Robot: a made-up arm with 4 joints.
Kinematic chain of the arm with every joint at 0, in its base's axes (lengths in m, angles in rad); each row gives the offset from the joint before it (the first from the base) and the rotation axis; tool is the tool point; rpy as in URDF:
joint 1: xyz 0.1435 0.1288 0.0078 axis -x
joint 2: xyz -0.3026 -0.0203 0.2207 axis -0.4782 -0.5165 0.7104
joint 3: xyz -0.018 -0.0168 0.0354 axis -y
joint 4: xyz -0.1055 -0.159 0.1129 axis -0.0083 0.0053 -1
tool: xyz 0.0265 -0.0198 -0.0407 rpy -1.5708 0 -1.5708
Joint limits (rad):
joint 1: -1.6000..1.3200
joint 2: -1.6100..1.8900
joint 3: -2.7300..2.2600
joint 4: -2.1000..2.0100
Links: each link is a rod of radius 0.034 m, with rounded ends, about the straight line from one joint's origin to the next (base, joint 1, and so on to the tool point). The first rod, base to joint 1, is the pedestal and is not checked.
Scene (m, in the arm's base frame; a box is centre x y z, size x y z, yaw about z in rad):
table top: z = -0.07
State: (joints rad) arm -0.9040 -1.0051 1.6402 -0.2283
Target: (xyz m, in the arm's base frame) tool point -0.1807 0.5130 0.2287
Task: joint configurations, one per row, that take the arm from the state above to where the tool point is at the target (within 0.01 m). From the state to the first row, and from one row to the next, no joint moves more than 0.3 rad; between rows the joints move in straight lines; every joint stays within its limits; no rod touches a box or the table.
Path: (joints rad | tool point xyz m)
1: -0.6260 -0.7312 1.3587 -0.2591 | -0.3497 -0.0885 0.1020
2: -0.3480 -0.4574 1.0772 -0.2899 | -0.3293 -0.0982 0.1625
3: -0.0700 -0.1835 0.7957 -0.3208 | -0.3009 -0.0802 0.2443
4: 0.2080 0.0904 0.5141 -0.3516 | -0.2677 -0.0177 0.3305
5: 0.4860 0.3642 0.2326 -0.3824 | -0.2346 0.0940 0.3940
6: 0.7640 0.6381 -0.0489 -0.4132 | -0.2064 0.2409 0.4063
7: 1.0420 0.9120 -0.3304 -0.4441 | -0.1876 0.3929 0.3502
8: 1.3200 1.1858 -0.6119 -0.4749 | -0.1807 0.5130 0.2287

